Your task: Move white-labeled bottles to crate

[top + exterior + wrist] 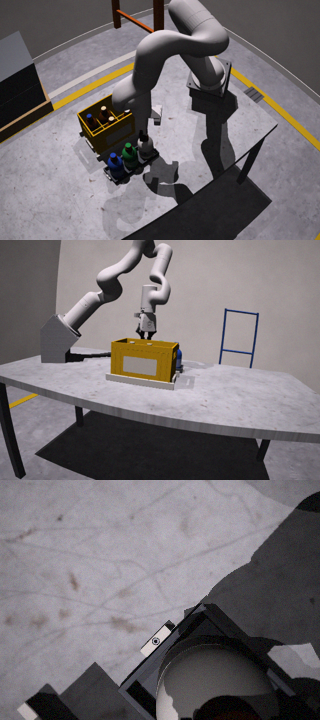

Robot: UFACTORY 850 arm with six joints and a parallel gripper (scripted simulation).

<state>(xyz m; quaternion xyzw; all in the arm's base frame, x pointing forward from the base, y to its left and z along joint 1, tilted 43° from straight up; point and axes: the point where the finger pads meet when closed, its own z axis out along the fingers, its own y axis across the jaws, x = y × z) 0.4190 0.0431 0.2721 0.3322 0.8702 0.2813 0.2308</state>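
Now: hand 7 cm above the white-labeled bottle. Round my hand: crate: 20 cm to the right, 10 cm ahead, 7 cm below; then green bottle: 9 cm ahead, 7 cm below, 2 cm to the left; then blue bottle: 17 cm ahead, 7 cm below, 4 cm to the left.
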